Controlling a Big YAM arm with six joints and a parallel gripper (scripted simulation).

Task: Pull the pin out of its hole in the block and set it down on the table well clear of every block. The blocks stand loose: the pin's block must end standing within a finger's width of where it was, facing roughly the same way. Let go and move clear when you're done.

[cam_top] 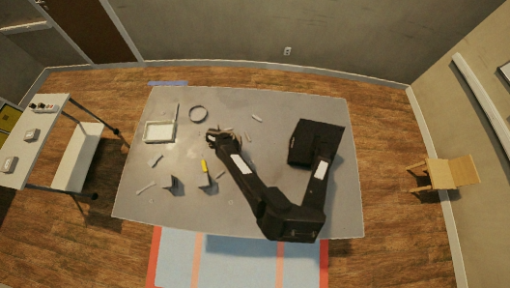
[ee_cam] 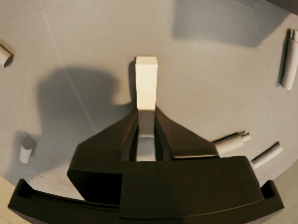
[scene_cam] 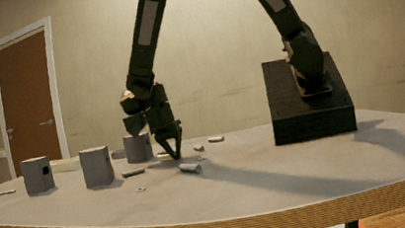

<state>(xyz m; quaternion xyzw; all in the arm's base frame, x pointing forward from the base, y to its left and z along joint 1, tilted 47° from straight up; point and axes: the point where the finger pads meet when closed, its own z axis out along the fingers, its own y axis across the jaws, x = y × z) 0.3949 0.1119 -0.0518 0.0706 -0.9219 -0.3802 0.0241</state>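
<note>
The white pin is 2 cm ahead of my hand. From my hand the other things lie so: white tray (47 cm ahead, 5 cm to the right).
</note>
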